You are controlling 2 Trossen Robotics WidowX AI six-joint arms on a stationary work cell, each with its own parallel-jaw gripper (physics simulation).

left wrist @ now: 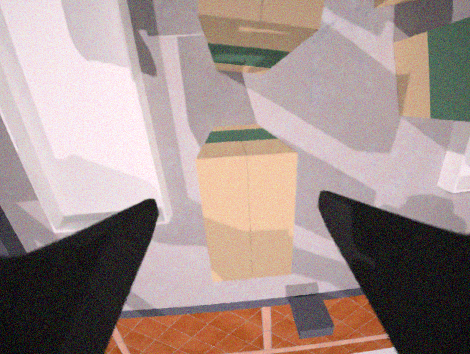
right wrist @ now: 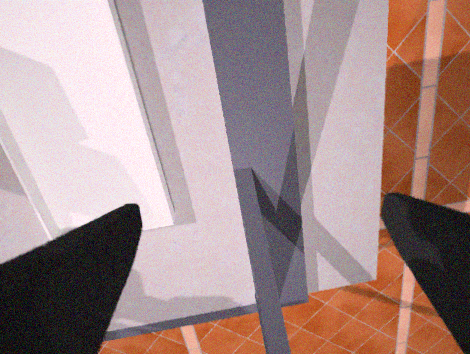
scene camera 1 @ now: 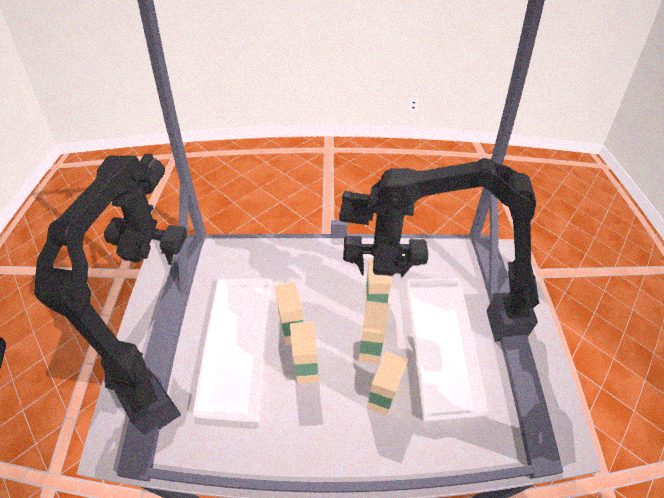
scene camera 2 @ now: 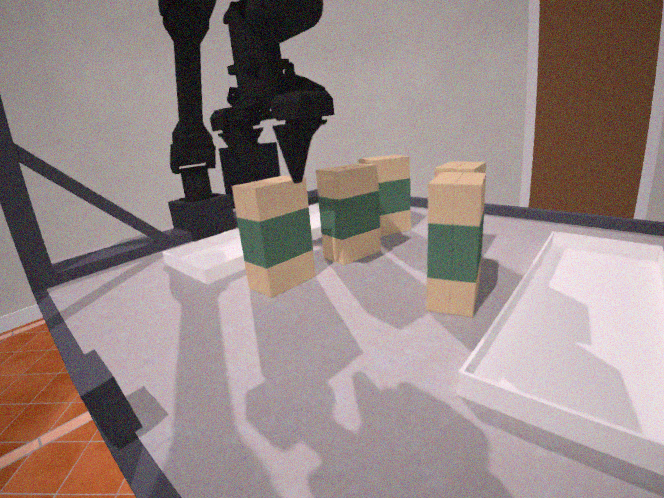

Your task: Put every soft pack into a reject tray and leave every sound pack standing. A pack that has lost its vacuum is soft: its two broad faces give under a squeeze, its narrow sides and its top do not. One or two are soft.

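Seen in the pictures: left gripper, fingertip midpoint: (left wrist: 238,202) (scene camera 1: 382,275) (scene camera 2: 275,181); right gripper, fingertip midpoint: (right wrist: 261,209) (scene camera 1: 153,260); left arm's base at its link origin: (scene camera 1: 516,307) (scene camera 2: 198,198); right arm's base at its link origin: (scene camera 1: 140,395).
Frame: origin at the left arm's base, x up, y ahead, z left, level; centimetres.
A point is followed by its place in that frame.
Note:
Five upright tan packs with green bands stand on the table. The back right pack (scene camera 1: 378,288) {z -4.6, x 4.2, y 36.4 cm} (scene camera 2: 274,235) {z -10.9, x -0.1, y 38.2 cm} (left wrist: 250,215) {z -8.1, x 6.1, y 36.0 cm} is under my left gripper (scene camera 1: 382,272) {z -7.3, x 5.8, y 35.4 cm} (left wrist: 238,202) {z -7.3, x 5.8, y 35.4 cm}, which is open, its fingers spread to either side and apart from it in the left wrist view. In scene camera 2 a fingertip shows beside its top. The middle right pack (scene camera 1: 373,326) {z 7.1, x 6.1, y 38.7 cm} (scene camera 2: 349,214) {z 2.0, x -0.4, y 39.9 cm} and front right pack (scene camera 1: 388,375) {z 19.1, x 6.0, y 36.5 cm} (scene camera 2: 395,195) {z 17.7, x -0.7, y 38.5 cm} stand nearer. The back left pack (scene camera 1: 288,301) {z 0.1, x 6.1, y 57.0 cm} (scene camera 2: 455,241) {z -4.9, x 0.4, y 58.5 cm} and front left pack (scene camera 1: 304,343) {z 11.1, x 6.1, y 53.3 cm} (scene camera 2: 461,166) {z 8.3, x 6.1, y 54.1 cm} stand close together. My right gripper (scene camera 1: 144,249) (right wrist: 261,209) {z -3.5, x 16.0, y 87.6 cm} is open and empty.
A white tray (scene camera 1: 227,419) {z 24.1, x -7.2, y 71.3 cm} (scene camera 2: 536,410) {z -16.0, x -6.6, y 69.1 cm} (right wrist: 145,150) {z -6.9, x -7.6, y 77.4 cm} lies at the left in scene camera 1. Another white tray (scene camera 1: 453,414) {z 24.7, x -5.7, y 20.6 cm} (scene camera 2: 187,268) {z -15.1, x -6.7, y 20.7 cm} (left wrist: 145,125) {z -3.4, x -6.0, y 26.7 cm} lies at the right. Frame posts (scene camera 1: 166,107) {z -32.3, x 39.3, y 86.9 cm} (scene camera 1: 517,85) {z -30.8, x 45.9, y 2.6 cm} rise at both back corners.

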